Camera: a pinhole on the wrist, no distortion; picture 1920 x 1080 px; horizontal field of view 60.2 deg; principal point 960.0 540.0 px. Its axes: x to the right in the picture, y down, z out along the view. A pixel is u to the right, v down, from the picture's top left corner.
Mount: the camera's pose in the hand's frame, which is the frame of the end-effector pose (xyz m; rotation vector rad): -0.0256 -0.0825 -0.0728 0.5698 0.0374 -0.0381
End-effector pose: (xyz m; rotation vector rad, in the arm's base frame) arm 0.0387 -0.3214 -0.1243 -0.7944 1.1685 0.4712
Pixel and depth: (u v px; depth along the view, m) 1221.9 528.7 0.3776
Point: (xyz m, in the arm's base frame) 0.4074 -0.3291 -0.0351
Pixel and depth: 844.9 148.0 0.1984
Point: 0.2298 -0.4140 -0.0085
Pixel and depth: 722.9 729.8 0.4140
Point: 0.3895 -0.2567 0.0764
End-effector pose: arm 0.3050 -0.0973 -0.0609 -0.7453 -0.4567 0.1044
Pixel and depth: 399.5 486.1 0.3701
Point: 0.0541 -0.1955 0.2354
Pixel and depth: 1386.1 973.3 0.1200
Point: 0.2863 -0.1567 0.0528
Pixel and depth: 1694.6 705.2 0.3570
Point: 0.3119 -0.0936 0.3132
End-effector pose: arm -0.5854 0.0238 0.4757 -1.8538 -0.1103 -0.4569
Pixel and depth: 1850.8 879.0 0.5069
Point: -0.3241 0.4452 0.7158
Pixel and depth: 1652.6 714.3 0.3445
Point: -0.4811 0.2986 0.6792
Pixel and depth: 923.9 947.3 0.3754
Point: -0.5914 0.3685 0.5780
